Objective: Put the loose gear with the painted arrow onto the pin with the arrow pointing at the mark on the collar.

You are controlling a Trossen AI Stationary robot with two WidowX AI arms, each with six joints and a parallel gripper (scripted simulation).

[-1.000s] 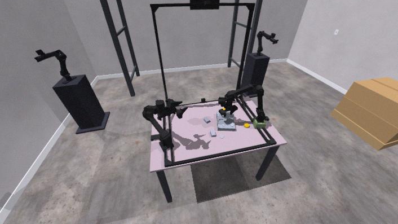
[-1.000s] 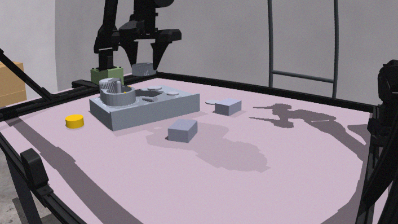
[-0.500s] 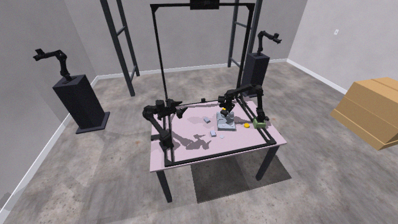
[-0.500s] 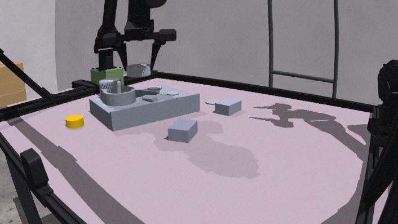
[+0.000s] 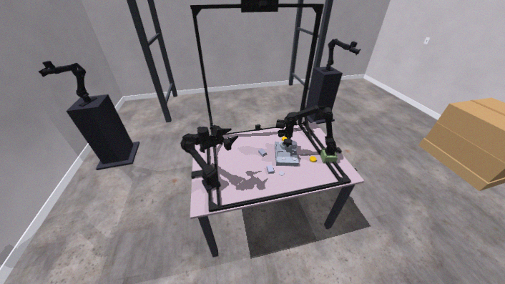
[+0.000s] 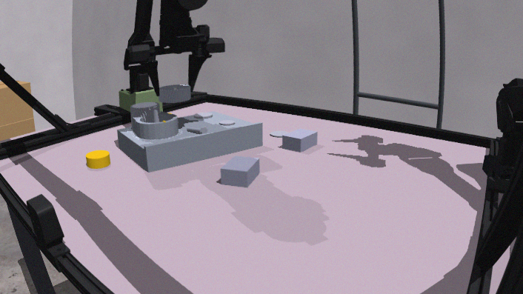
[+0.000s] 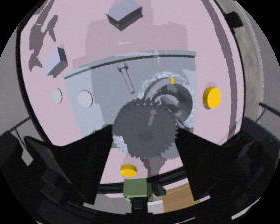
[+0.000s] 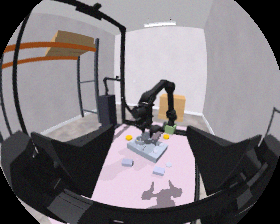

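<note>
Now: the yellow mark 7 cm below my left hand, 5 cm behind it and 3 cm to the right of it. The rest, counted from my left hand: pin: 9 cm below, 4 cm behind, 1 cm to the left; then grey toothed gear: 3 cm below; then round collar: 9 cm below, 4 cm behind, 1 cm to the left.
</note>
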